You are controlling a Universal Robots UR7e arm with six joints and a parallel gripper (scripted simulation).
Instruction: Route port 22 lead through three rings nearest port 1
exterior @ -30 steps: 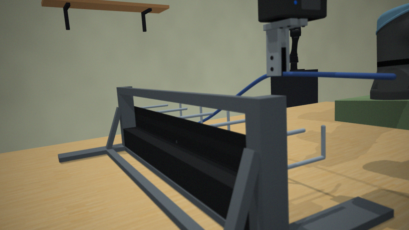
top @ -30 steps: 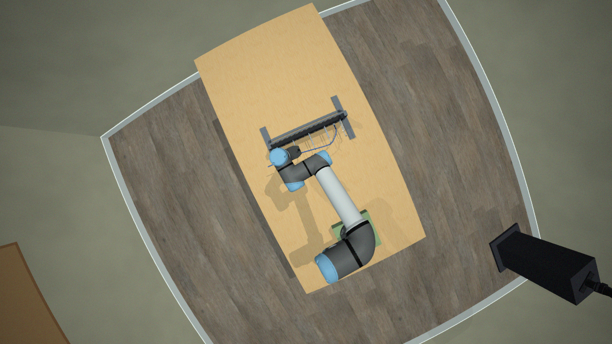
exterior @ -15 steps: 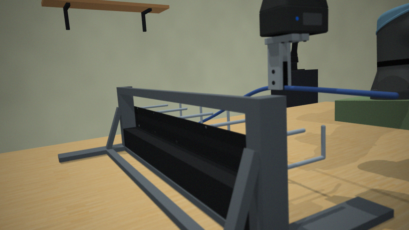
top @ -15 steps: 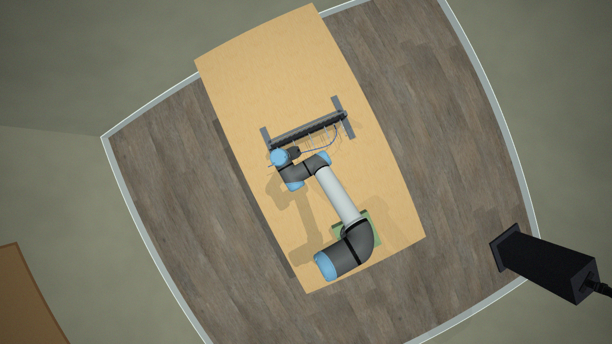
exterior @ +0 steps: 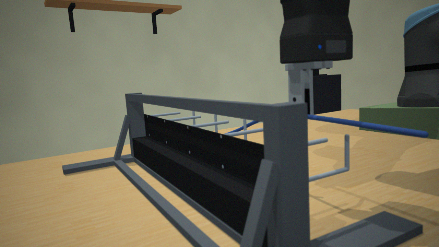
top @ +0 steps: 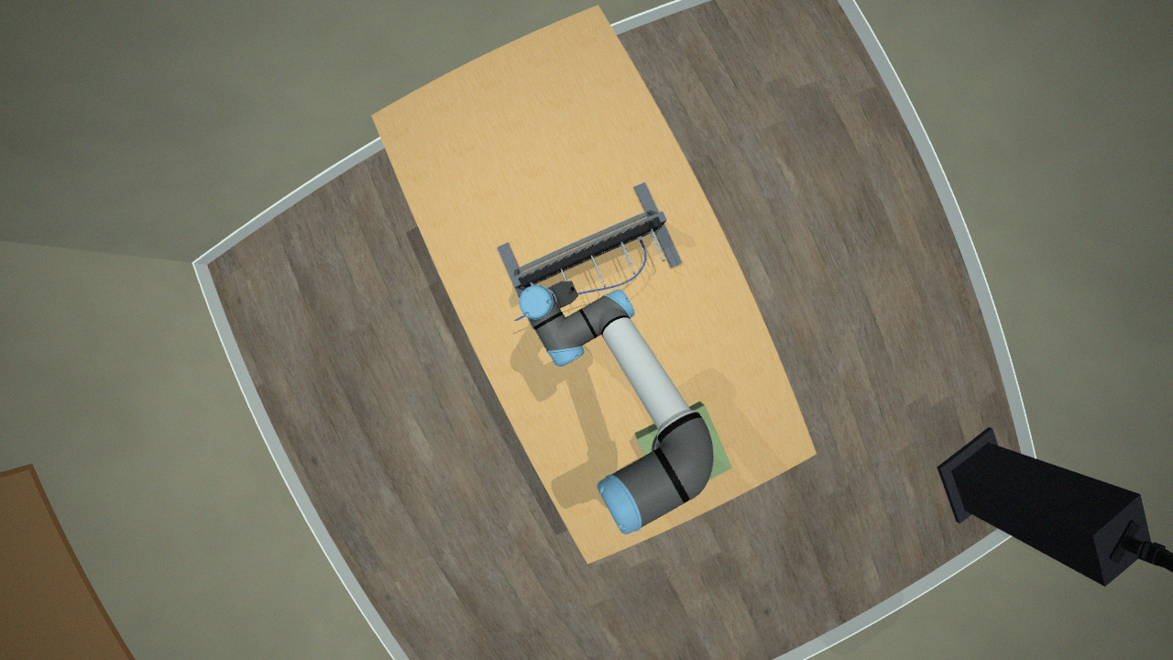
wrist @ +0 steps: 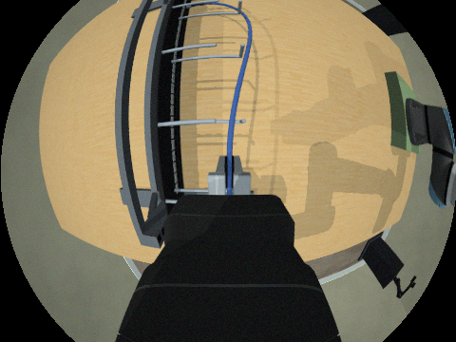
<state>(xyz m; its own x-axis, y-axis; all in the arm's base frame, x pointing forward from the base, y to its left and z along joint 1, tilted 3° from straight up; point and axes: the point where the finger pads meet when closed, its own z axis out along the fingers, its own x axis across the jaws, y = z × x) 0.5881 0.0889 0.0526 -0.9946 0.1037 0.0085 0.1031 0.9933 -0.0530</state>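
Now: the grey rack 160 mm to the right of my hand, 90 mm ahead of it and 60 mm below it.
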